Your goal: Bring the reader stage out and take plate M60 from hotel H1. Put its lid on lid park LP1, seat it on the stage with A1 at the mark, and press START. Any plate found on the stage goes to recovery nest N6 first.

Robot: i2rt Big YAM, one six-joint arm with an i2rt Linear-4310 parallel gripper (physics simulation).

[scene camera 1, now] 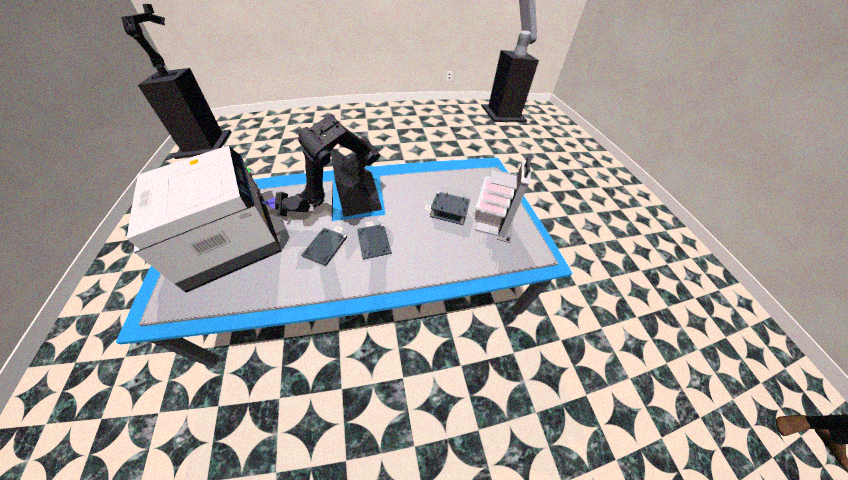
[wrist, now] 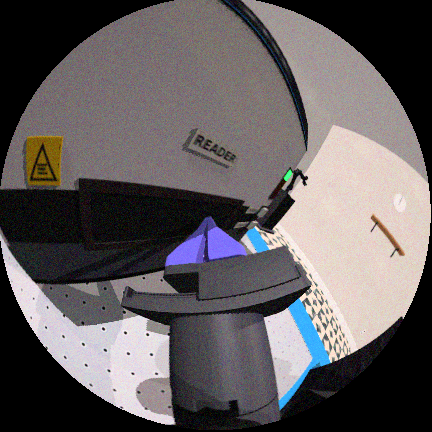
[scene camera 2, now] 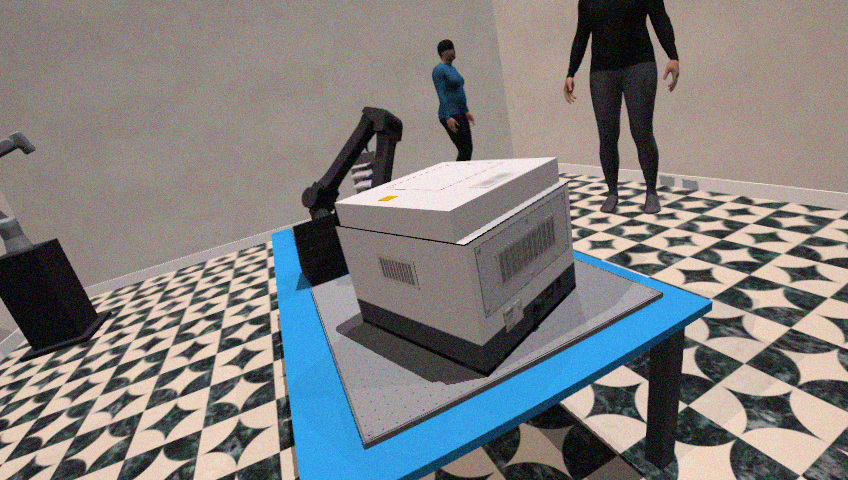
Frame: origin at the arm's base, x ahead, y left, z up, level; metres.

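Where they show: gripper, between the fingertips: (scene camera 1: 262,202) (wrist: 208,221); arm's base, origin of its link: (scene camera 1: 350,171) (scene camera 2: 328,231).
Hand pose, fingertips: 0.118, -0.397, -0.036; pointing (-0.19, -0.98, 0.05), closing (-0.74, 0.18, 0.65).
Each offset is from my fingertips to the centre of the thing, as dx, dy, dz. "spot": to the spot under its first point.
The white reader @(+0.110, -0.167, +0.061) (scene camera 1: 196,199) (scene camera 2: 410,255) (wrist: 150,100) stands at the table's left end. The wrist view shows its front close up, with a dark framed stage front @(spot: +0.054, +0.019, +0.004) (wrist: 160,216) low down; no stage sticks out. Two small pale tabs @(spot: -0.110, -0.045, +0.009) (wrist: 257,215) are right of the frame, below a green light @(spot: -0.121, -0.051, +0.100) (wrist: 288,175). My gripper (scene camera 1: 270,202) (wrist: 208,221) is shut and empty, its purple fingertips in front of the frame's right part; contact cannot be told. Pale, pinkish plates @(+0.167, +1.000, +0.065) (scene camera 1: 495,199) stand stacked by an upright post at the right. Two flat dark nests @(spot: +0.209, +0.266, -0.087) (scene camera 1: 324,245) @(spot: +0.216, +0.475, -0.090) (scene camera 1: 374,241) lie mid-table, labels unreadable.
A raised dark holder @(+0.084, +0.839, -0.061) (scene camera 1: 450,205) stands left of the stacked plates. The arm's black base (scene camera 1: 357,199) is at the table's back edge. Two people (scene camera 2: 453,89) (scene camera 2: 623,89) stand beyond the table. Black pedestals (scene camera 1: 181,113) (scene camera 1: 510,86) carry other arms behind it.
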